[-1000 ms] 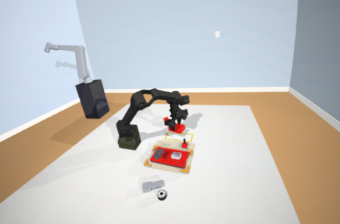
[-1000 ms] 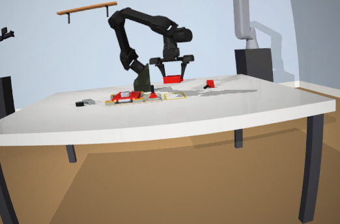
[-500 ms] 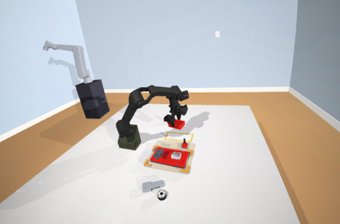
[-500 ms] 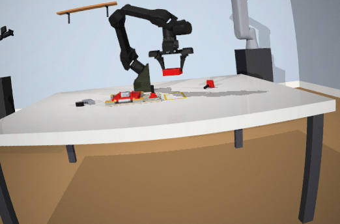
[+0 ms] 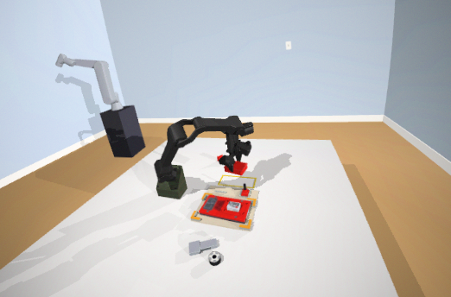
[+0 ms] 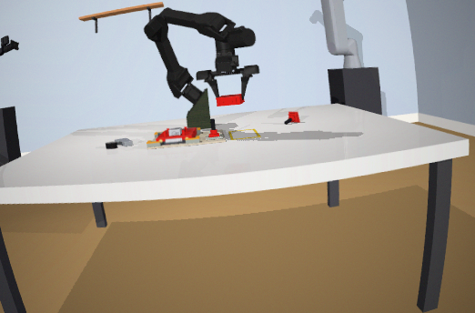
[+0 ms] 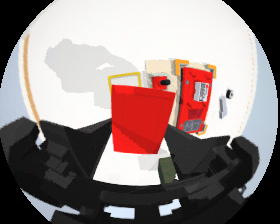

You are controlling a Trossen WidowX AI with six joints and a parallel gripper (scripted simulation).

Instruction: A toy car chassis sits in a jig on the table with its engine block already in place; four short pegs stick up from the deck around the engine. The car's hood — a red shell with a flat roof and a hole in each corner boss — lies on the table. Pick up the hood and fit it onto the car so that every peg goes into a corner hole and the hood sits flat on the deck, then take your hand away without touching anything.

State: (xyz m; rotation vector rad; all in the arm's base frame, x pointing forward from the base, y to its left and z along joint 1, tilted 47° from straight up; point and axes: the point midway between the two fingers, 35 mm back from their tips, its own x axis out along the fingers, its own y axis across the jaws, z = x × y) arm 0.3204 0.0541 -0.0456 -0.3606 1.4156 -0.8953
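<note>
Right now the grey engine block is 1 cm ahead of my gripper tip, 17 cm to the right of it and 8 cm below it. From my gripper tip the other things lie so: red hood (1 cm above); small wheel (2 cm behind, 39 cm to the right, 10 cm below).
</note>
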